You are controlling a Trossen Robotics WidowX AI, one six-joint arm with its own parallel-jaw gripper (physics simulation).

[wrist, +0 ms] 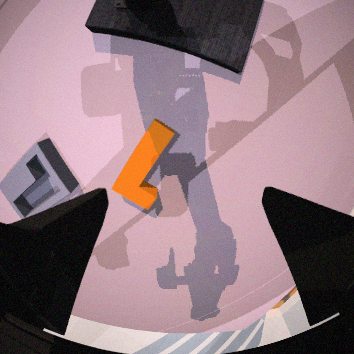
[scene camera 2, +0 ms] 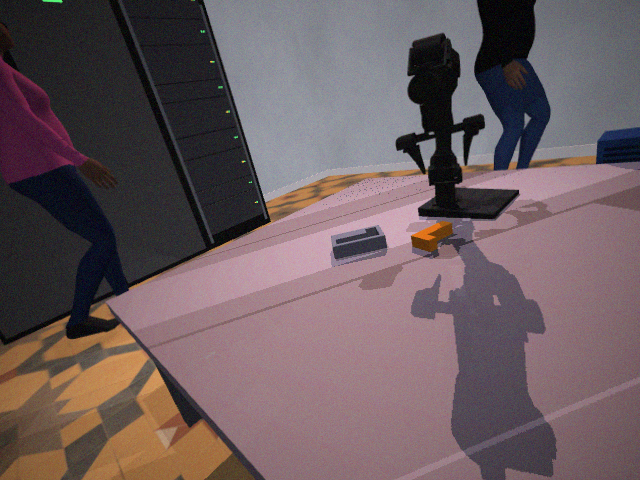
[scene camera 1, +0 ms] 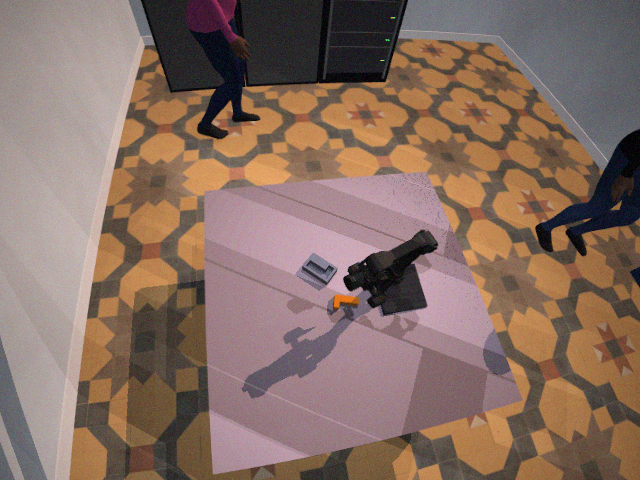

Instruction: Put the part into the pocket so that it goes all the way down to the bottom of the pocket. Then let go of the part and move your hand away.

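Frame: origin at the arm's base, x right, y down, z ahead, level; metres.
Seen in the pictures: gripper, fingertip midpoint: (wrist: pixel 186 195) (scene camera 2: pixel 444 169) (scene camera 1: pixel 362 293); arm's base, origin of the base link: (scene camera 2: pixel 445 201) (scene camera 1: pixel 389 278).
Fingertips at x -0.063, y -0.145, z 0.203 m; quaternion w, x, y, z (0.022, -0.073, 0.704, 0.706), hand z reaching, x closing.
Pixels of each thing's top centre, then the offset from my fingertips to it. Level surfaces: height alone.
- orange L-shaped part, middle of its top: (wrist: pixel 149 168) (scene camera 2: pixel 436 230) (scene camera 1: pixel 346 302) dx +0.024, dy +0.139, dz +0.038 m
- grey block, middle of its top: (wrist: pixel 27 189) (scene camera 2: pixel 356 235) (scene camera 1: pixel 320 266) dx +0.222, dy +0.132, dz +0.088 m
- pink table, its level: dy +0.169 m
The orange L-shaped part (scene camera 1: pixel 339 300) (scene camera 2: pixel 432 237) (wrist: pixel 136 167) lies flat on the table. In the wrist view it is left of centre, its short arm at the lower end. The grey block (scene camera 1: pixel 313 272) (scene camera 2: pixel 361 248) (wrist: pixel 56 179) with an L-shaped pocket sits apart from the part, to its left in the wrist view. The pocket holds no part. My gripper (scene camera 1: pixel 364 292) (scene camera 2: pixel 444 168) (wrist: pixel 186 195) is wide open and empty, raised above the table. In the wrist view the part lies up and left of the midpoint between the fingertips, and the left finger comes close to the block's lower corner.
The arm's dark base plate (scene camera 1: pixel 408 297) (scene camera 2: pixel 491 202) (wrist: pixel 210 42) is on the pink table (scene camera 1: pixel 268 413) (scene camera 2: pixel 289 372), near the part. Arm shadows cross the table. Two people and dark server cabinets (scene camera 1: pixel 281 41) (scene camera 2: pixel 67 129) stand beyond the table.
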